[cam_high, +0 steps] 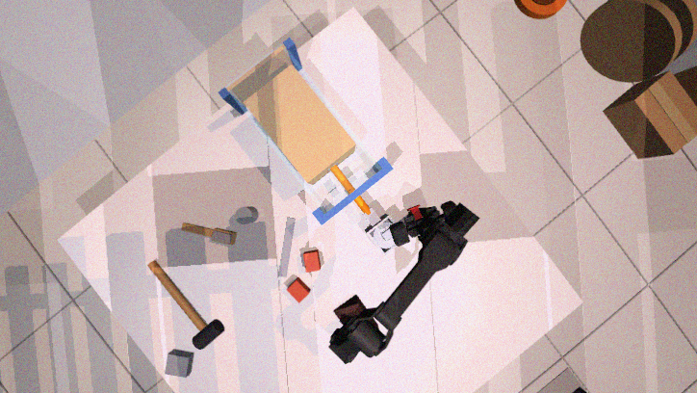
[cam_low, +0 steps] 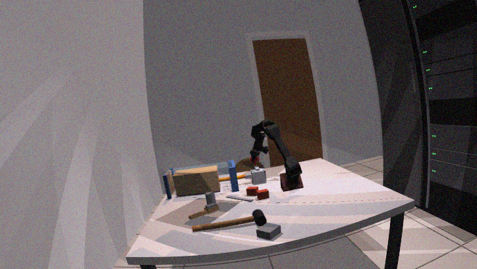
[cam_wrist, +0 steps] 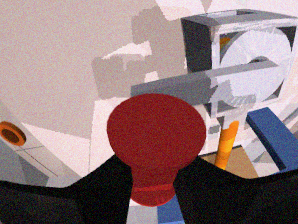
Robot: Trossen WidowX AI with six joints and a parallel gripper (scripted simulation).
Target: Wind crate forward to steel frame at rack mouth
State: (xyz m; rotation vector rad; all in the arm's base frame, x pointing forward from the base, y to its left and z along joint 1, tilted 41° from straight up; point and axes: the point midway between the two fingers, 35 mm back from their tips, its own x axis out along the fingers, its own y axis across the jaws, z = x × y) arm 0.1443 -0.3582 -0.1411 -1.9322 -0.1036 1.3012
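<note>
Right now the red knob is 10 mm to the left of my gripper tip and 10 mm behind it. Round my gripper tip: grey winch 100 mm to the left, 100 mm below, 20 mm behind; blue steel frame 150 mm ahead, 90 mm to the left, 20 mm below; grey crank bar 40 mm to the left, 30 mm below, 10 mm behind.
</note>
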